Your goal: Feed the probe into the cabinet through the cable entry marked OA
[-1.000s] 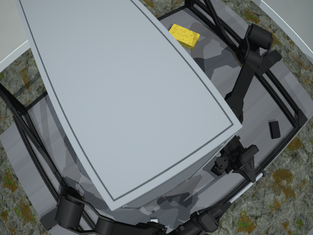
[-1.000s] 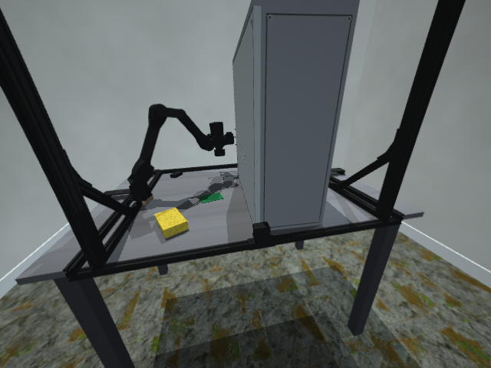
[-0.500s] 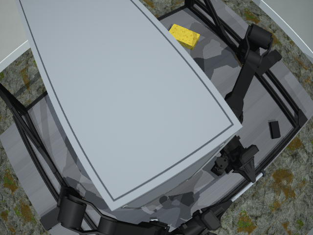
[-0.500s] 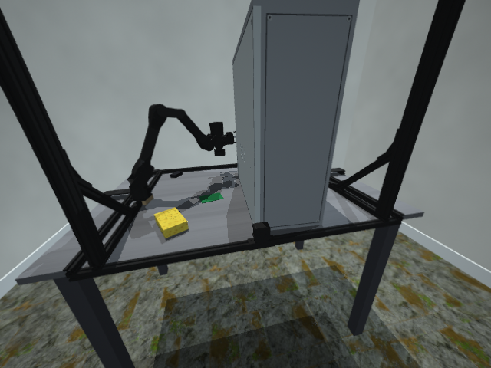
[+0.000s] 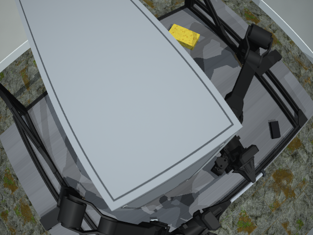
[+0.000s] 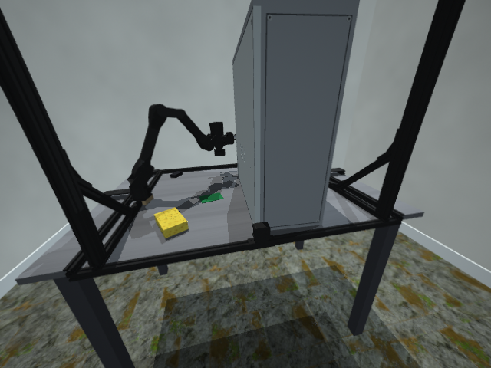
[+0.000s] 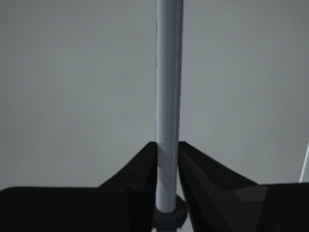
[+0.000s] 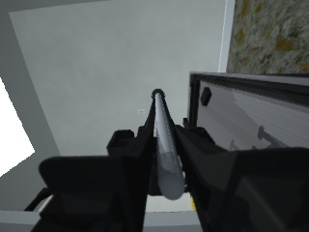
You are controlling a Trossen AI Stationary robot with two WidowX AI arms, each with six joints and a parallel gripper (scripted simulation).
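My left hand is 60 mm to the left of the probe and 30 mm short of it.
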